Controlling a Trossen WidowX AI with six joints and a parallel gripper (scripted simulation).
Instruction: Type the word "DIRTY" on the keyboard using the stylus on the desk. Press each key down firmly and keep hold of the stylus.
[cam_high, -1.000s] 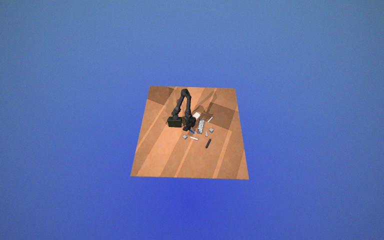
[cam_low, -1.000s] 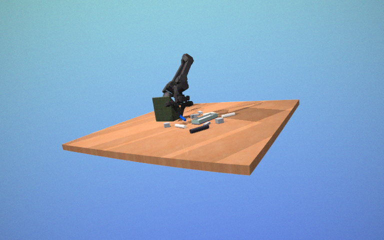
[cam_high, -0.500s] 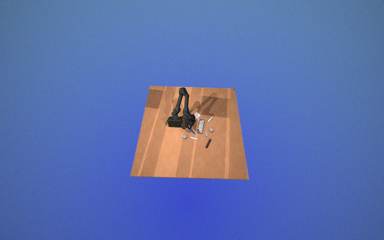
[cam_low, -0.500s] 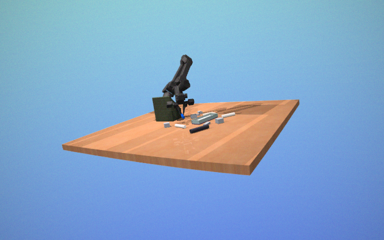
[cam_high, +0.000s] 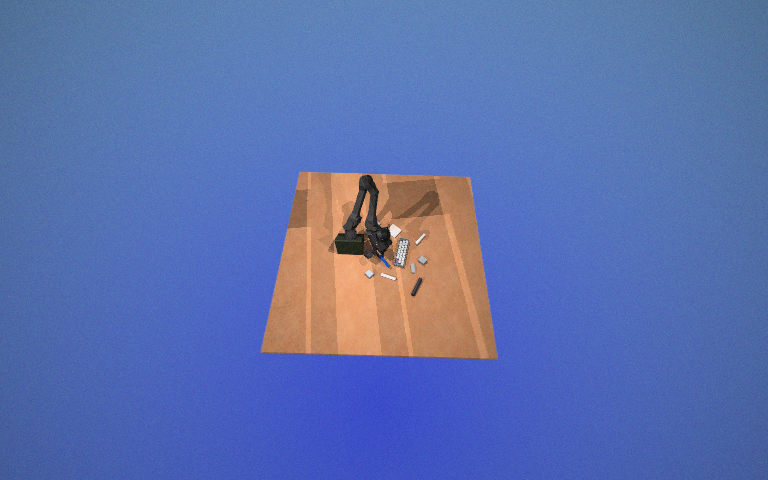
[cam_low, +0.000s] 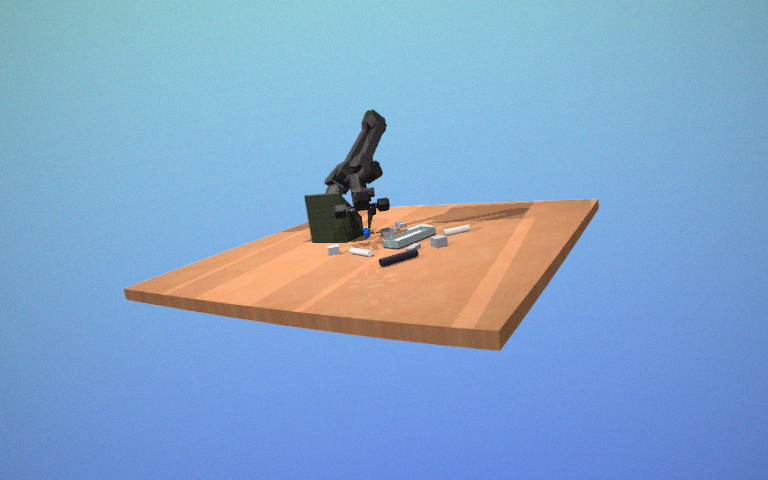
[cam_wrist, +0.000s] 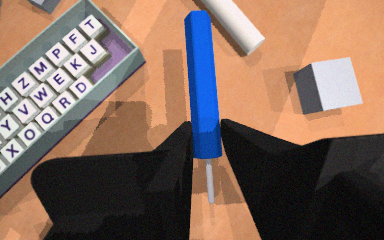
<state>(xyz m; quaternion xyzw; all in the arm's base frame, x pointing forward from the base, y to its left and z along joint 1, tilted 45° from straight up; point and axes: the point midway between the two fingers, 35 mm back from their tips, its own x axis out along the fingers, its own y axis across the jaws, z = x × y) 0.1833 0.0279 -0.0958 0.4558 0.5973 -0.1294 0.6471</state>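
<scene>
Now: the stylus right at my gripper tip. From my gripper tip the other things lie so: black bar (240 mm ahead, 140 mm to the right, 40 mm below); then stylus tip (30 mm to the left, 30 mm behind); then grey block (100 mm to the right, 60 mm behind, 40 mm below).
</scene>
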